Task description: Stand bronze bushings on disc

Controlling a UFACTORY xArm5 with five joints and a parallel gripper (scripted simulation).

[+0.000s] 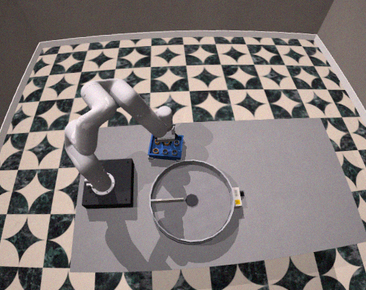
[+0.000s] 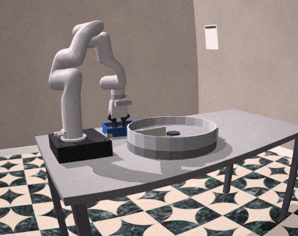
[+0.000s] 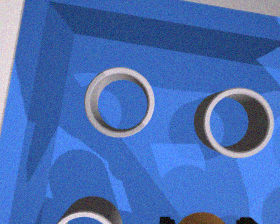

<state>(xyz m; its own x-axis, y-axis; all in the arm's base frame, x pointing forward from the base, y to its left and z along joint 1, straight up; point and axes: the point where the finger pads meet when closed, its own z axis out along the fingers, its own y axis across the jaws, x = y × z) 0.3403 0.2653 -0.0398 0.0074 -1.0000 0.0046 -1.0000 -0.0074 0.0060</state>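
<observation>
Now: the blue crate 3 cm to the right of my hand and 1 cm below it. The rest, counted from my hand: turntable: 12 cm ahead, 37 cm to the right, 2 cm above.
</observation>
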